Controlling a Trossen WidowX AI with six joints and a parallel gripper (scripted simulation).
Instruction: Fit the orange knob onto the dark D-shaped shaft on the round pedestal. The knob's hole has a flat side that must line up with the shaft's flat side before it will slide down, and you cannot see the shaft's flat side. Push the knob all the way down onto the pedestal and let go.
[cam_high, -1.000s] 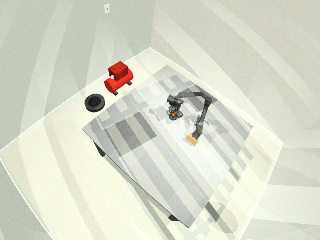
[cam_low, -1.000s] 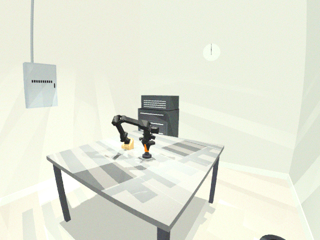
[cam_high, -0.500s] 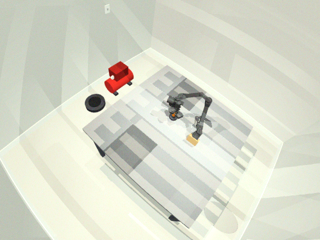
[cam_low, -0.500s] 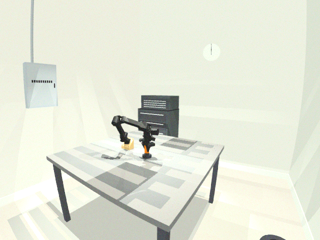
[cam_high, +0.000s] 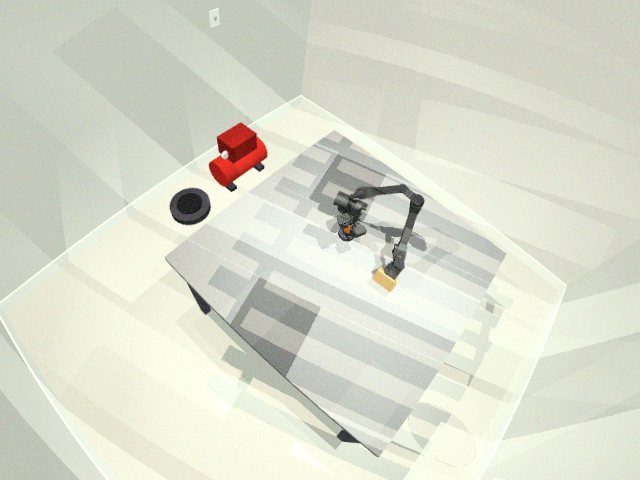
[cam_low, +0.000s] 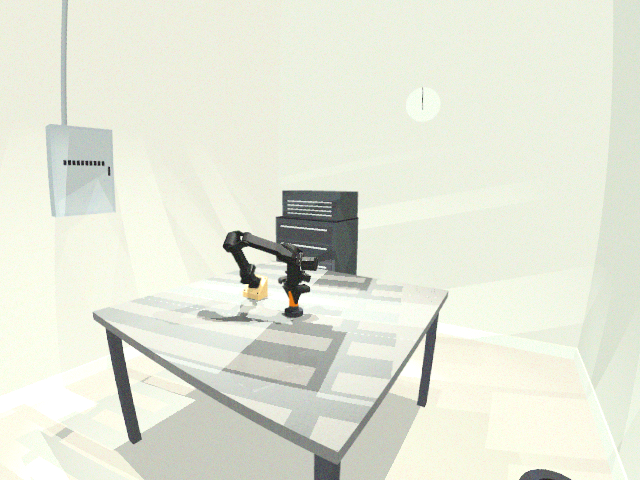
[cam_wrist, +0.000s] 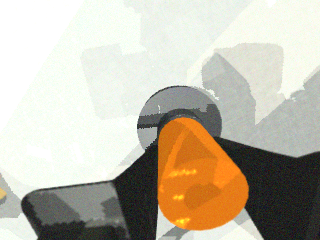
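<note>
The orange knob is 20 mm above my gripper tip. Round my gripper tip: pedestal 20 mm below.
</note>
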